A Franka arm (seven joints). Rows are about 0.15 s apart.
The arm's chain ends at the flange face. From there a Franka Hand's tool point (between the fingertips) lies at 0.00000 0.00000 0.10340 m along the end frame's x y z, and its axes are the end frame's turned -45 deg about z.
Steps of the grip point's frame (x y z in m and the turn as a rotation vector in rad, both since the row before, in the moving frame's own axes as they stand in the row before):
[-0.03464, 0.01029, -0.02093, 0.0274, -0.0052, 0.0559]
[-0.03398, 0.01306, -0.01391, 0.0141, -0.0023, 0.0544]
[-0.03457, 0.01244, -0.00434, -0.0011, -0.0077, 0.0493]
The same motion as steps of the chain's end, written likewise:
[-0.01488, 0.03346, -0.02089, 0.0157, -0.0231, 0.0559]
[-0.01362, 0.03416, -0.01390, 0.0083, -0.0116, 0.0544]
[-0.01515, 0.03261, -0.00434, -0.0062, -0.0047, 0.0493]

